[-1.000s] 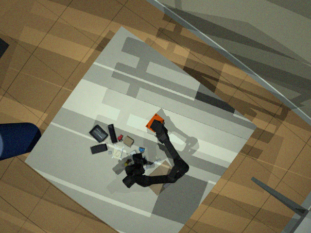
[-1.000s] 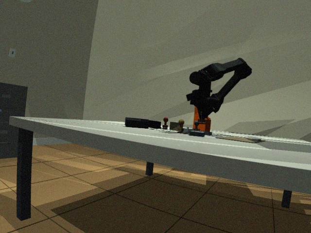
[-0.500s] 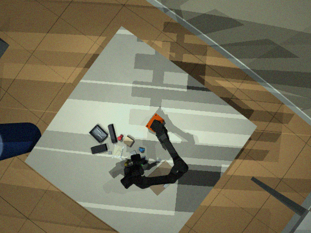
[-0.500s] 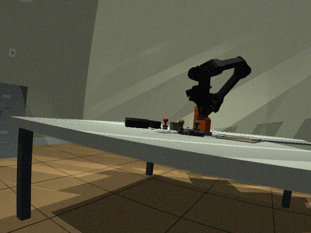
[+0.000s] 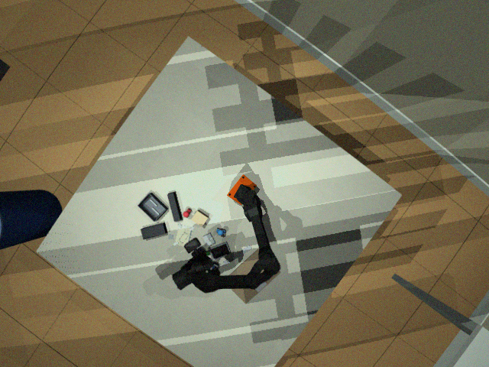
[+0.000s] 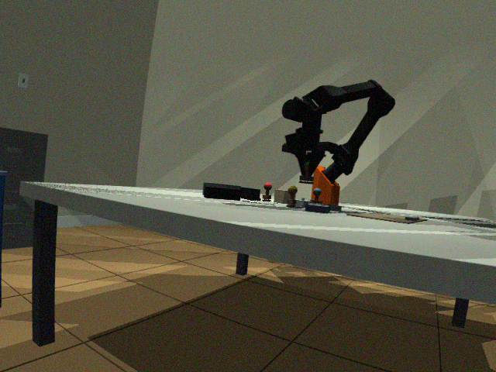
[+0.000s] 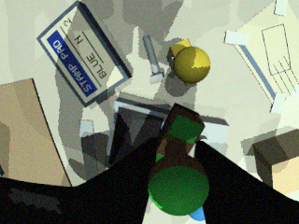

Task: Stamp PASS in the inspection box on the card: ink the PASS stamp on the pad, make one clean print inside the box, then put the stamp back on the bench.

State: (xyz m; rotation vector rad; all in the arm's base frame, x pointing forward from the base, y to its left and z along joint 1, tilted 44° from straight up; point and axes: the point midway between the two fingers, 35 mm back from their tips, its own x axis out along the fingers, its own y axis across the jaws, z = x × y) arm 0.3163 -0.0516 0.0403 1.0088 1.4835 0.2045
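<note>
Now: gripper tip 13 cm to the left of the pale card and 10 cm above it. From my gripper tip the other things lie so: green-knobbed stamp right at my gripper tip; then grey block 8 cm below, 5 cm behind, 2 cm to the right; then yellow-knobbed stamp 8 cm below, 3 cm to the right, 3 cm ahead.
</note>
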